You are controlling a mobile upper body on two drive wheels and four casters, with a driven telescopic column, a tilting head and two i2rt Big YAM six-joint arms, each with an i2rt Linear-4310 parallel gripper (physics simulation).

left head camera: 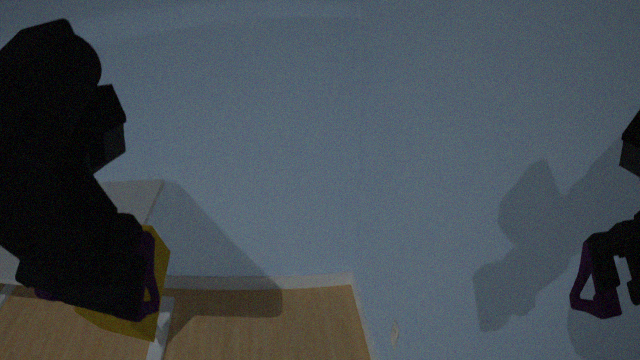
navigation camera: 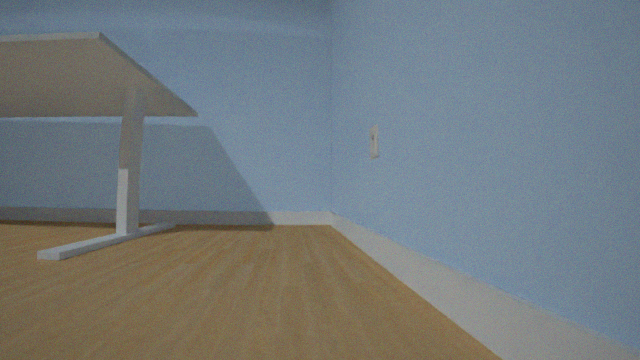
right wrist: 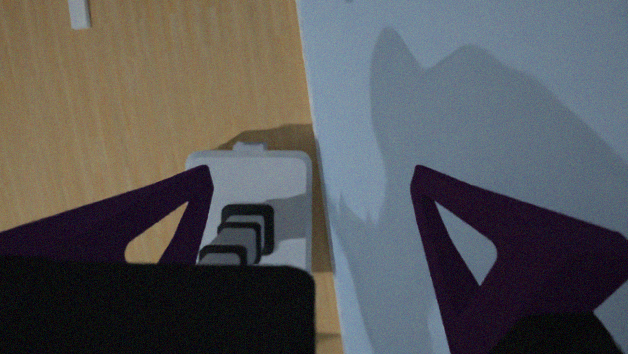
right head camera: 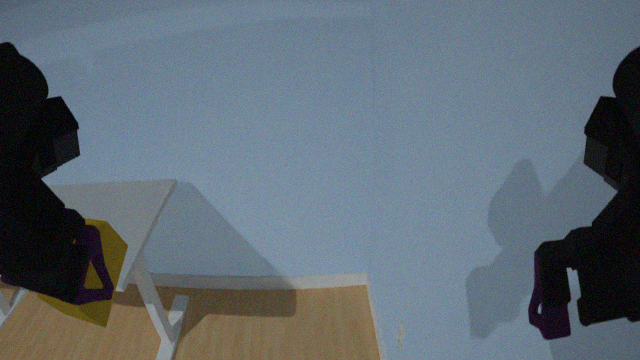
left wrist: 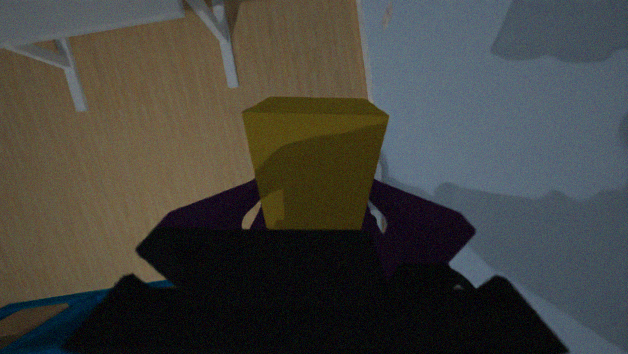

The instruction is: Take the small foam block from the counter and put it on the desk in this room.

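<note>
My left gripper is shut on the yellow foam block and holds it in the air. The pale desk stands at the left of the head views, beyond the left gripper, which partly hides it. In the navigation camera its underside and one leg show at the left. My right gripper is open, with no object between its fingers, beside the blue wall at the right. The counter does not show in the head views.
A blue wall runs along the right and behind the desk, meeting in a corner. The right arm is near it. The desk's foot rests on the wood floor. A blue thing shows at the lower left of the left wrist view.
</note>
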